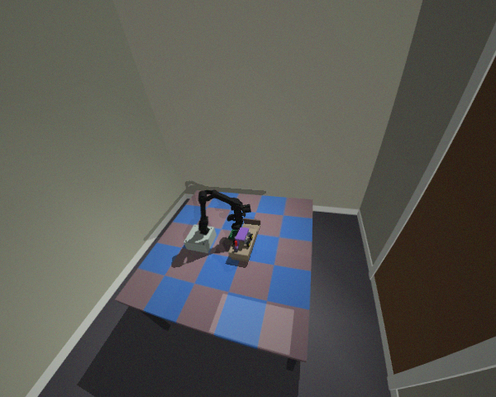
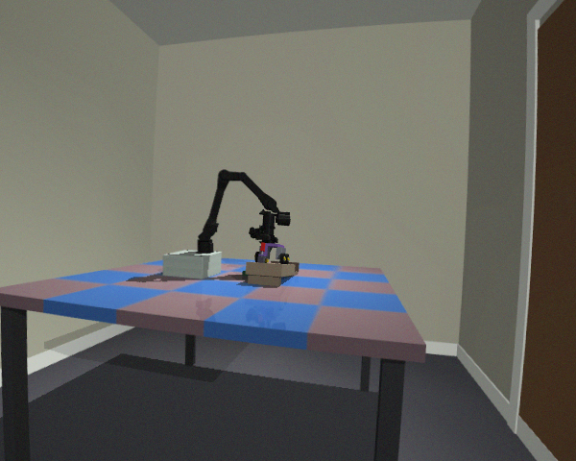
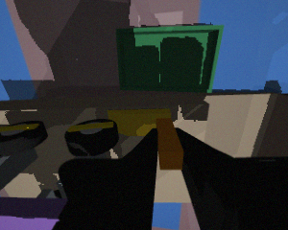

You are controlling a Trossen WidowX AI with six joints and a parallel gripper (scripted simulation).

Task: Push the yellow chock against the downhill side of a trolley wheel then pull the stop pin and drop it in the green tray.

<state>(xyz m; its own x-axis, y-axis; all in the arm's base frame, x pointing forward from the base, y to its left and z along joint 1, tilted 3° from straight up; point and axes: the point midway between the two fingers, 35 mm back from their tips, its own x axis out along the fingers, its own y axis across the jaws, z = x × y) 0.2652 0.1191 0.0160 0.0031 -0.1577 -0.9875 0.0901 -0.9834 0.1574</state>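
Right now my gripper tip is 20 mm to the left of the yellow chock and 10 mm above it. Round my gripper tip: green tray (100 mm below, 60 mm behind, 10 mm to the right); then ramp (90 mm to the right, 70 mm ahead, 40 mm below); then trolley (100 mm to the right, 70 mm ahead, 20 mm above).
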